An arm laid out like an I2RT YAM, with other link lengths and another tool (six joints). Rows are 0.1 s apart.
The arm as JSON. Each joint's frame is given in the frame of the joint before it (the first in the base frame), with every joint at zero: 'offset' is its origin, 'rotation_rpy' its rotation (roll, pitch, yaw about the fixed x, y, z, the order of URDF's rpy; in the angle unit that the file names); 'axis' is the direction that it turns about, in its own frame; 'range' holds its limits. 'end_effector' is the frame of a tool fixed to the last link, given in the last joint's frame.
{
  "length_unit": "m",
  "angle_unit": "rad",
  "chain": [
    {
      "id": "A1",
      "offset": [
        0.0,
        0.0,
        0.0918
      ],
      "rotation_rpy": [
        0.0,
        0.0,
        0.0
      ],
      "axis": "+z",
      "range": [
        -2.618,
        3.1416
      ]
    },
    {
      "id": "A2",
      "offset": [
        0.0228,
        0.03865,
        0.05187
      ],
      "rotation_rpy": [
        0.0,
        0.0,
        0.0
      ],
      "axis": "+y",
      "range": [
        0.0,
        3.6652
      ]
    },
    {
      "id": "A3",
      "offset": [
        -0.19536,
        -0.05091,
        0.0
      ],
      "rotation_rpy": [
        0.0,
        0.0,
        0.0
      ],
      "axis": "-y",
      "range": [
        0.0,
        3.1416
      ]
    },
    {
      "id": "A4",
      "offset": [
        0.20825,
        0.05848,
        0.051
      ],
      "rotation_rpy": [
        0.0,
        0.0,
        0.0
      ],
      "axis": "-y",
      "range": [
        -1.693,
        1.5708
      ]
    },
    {
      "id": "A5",
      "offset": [
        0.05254,
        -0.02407,
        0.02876
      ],
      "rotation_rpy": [
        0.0,
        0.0,
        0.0
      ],
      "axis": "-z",
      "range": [
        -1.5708,
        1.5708
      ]
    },
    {
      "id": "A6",
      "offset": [
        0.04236,
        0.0,
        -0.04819
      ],
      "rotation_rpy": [
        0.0,
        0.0,
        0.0
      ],
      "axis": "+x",
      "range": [
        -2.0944,
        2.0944
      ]
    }
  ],
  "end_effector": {
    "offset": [
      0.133,
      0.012,
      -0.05
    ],
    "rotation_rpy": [
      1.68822,
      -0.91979,
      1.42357
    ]
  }
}
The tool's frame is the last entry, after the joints.
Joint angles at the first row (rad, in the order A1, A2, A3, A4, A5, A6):
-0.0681, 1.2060, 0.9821, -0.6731, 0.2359, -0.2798
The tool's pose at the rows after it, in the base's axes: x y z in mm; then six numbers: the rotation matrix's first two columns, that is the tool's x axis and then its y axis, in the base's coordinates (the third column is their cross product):
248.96, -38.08, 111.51, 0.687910, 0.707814, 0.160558, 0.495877, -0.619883, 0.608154
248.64, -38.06, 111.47, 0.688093, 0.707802, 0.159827, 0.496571, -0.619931, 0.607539
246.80, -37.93, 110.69, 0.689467, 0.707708, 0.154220, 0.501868, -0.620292, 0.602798
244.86, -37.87, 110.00, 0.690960, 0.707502, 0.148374, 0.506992, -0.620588, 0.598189
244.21, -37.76, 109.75, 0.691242, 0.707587, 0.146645, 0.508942, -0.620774, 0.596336
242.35, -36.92, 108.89, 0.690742, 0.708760, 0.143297, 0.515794, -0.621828, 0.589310
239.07, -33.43, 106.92, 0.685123, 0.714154, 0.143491, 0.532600, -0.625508, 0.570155
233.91, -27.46, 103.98, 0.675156, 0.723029, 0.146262, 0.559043, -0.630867, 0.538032
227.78, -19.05, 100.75, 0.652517, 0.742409, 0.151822, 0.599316, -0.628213, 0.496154
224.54, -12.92, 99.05, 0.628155, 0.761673, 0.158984, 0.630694, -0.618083, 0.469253
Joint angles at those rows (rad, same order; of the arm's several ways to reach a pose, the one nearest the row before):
-0.0681, 1.2064, 0.9821, -0.6731, 0.2360, -0.2798
-0.0681, 1.2060, 0.9821, -0.6746, 0.2359, -0.2798
-0.0681, 1.2064, 0.9821, -0.6830, 0.2360, -0.2798
-0.0681, 1.2064, 0.9821, -0.6918, 0.2363, -0.2798
-0.0681, 1.2064, 0.9821, -0.6949, 0.2359, -0.2798
-0.0681, 1.2064, 0.9821, -0.7040, 0.2317, -0.2798
-0.0681, 1.2064, 0.9821, -0.7219, 0.2127, -0.2798
-0.0681, 1.2064, 0.9821, -0.7498, 0.1799, -0.2802
-0.0677, 1.2064, 0.9821, -0.7826, 0.1307, -0.2924
-0.0677, 1.2064, 0.9821, -0.8005, 0.0914, -0.3107

